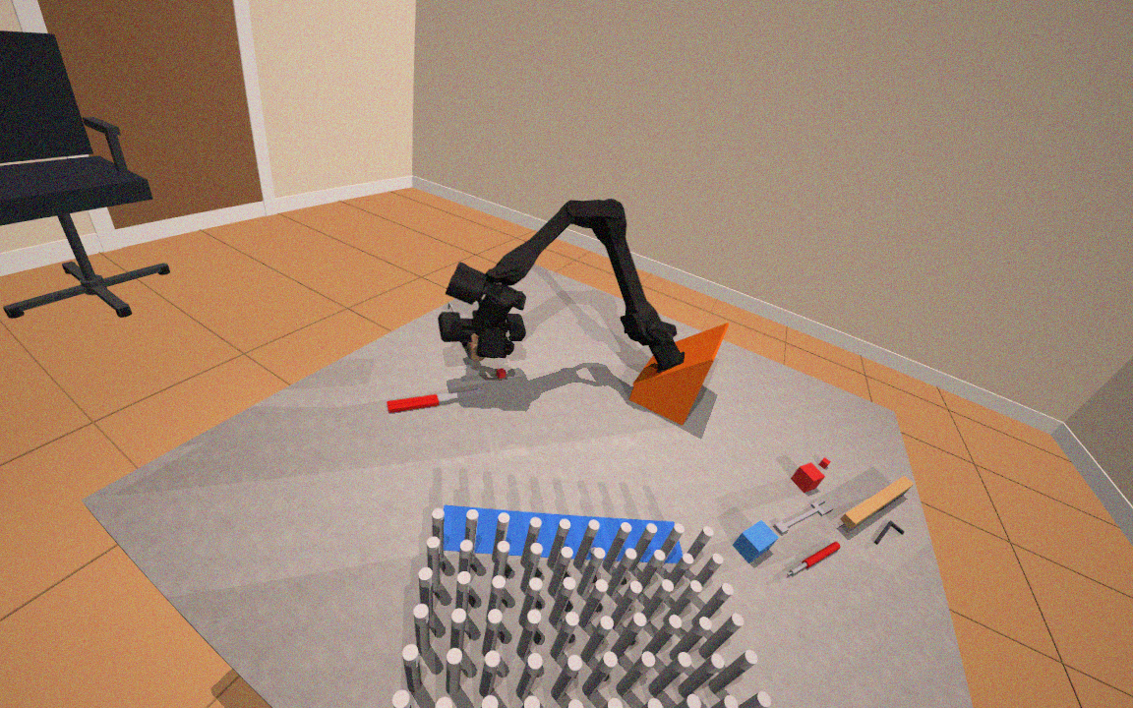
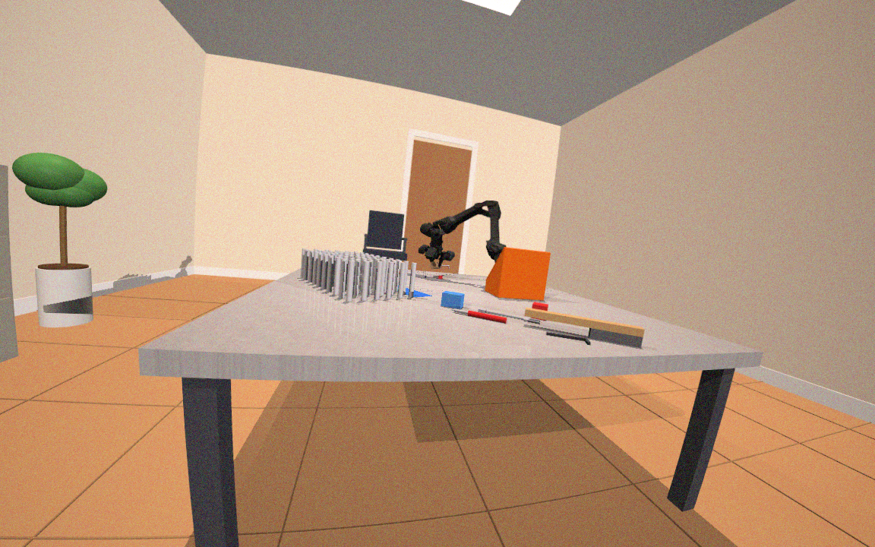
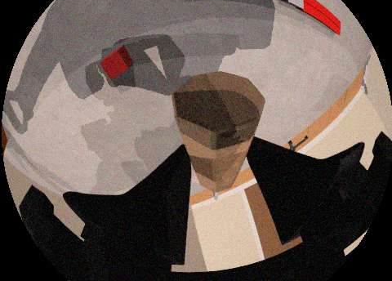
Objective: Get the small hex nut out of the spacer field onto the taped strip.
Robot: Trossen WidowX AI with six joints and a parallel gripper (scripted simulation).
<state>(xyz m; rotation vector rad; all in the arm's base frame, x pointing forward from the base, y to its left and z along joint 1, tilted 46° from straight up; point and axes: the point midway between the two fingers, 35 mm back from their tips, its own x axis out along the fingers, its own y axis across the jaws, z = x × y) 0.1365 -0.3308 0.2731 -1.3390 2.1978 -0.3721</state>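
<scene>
Now: the hook tool 7 cm to the right of my gripper tip and 7 cm behind it. The rest, counted from my gripper tip: blue cube (67 cm to the left, 19 cm ahead, 3 cm below); small wrench (78 cm to the left, 7 cm ahead, 5 cm below); blue taped strip (36 cm to the left, 32 cm ahead, 5 cm below).
</scene>
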